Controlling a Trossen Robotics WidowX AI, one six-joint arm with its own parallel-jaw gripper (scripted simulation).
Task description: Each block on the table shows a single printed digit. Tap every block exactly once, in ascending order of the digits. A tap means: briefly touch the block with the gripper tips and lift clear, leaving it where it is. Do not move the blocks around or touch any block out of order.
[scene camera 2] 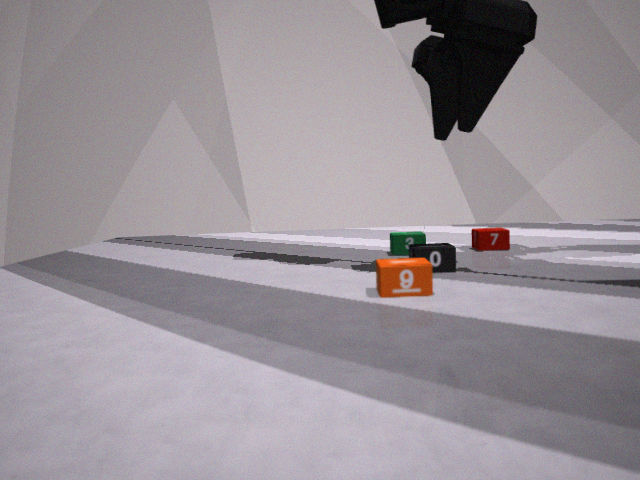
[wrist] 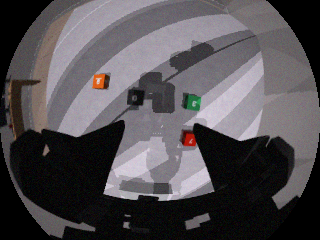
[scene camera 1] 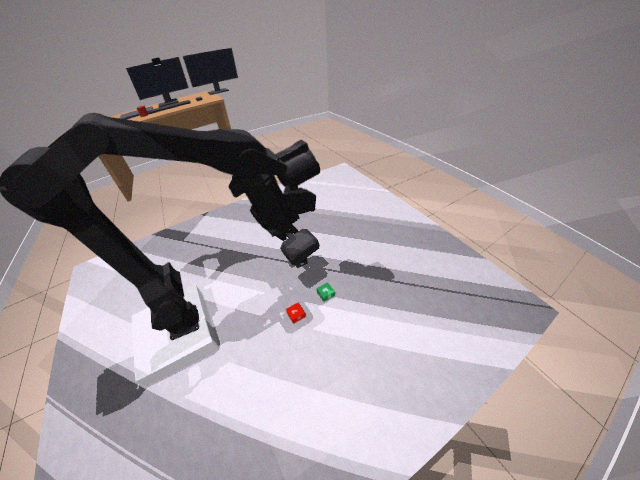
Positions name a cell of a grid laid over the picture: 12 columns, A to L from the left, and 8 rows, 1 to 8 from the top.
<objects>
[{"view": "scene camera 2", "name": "my gripper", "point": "I3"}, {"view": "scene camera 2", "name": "black block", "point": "I5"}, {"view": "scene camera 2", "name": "orange block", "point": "H5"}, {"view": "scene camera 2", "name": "red block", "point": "J4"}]
</objects>
